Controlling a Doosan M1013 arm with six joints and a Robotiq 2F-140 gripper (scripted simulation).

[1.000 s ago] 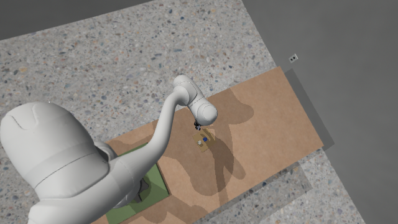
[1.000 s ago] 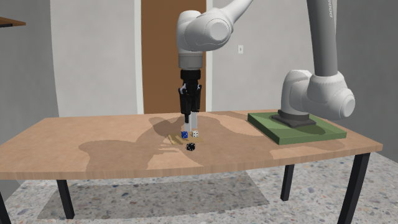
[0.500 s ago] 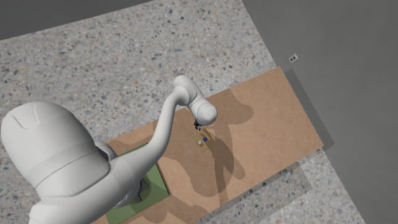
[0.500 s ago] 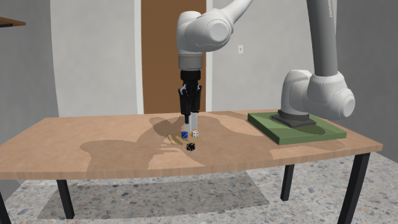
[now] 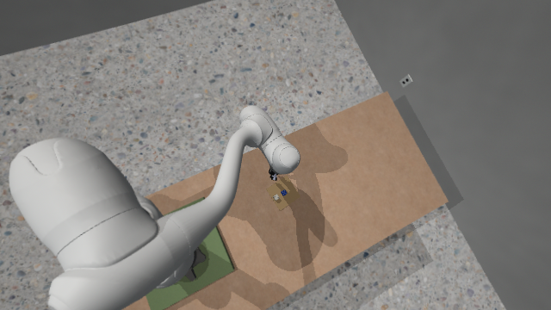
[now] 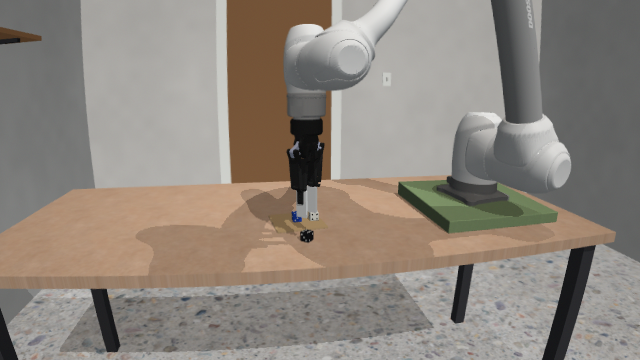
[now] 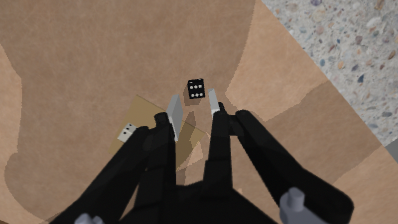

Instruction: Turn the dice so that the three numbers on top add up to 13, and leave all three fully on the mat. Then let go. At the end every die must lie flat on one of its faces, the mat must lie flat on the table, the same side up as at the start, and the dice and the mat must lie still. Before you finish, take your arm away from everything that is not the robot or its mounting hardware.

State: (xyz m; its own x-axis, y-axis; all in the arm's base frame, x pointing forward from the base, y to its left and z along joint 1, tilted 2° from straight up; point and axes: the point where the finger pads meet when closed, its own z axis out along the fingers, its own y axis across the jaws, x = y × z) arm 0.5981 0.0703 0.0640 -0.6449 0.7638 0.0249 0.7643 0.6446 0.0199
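The black die is 9 cm below my hand. Round my hand: white die (6 cm behind, 13 cm to the right, 8 cm below); blue die (1 cm behind, 14 cm to the right, 8 cm below); tan mat (1 cm behind, 14 cm to the right, 10 cm below).
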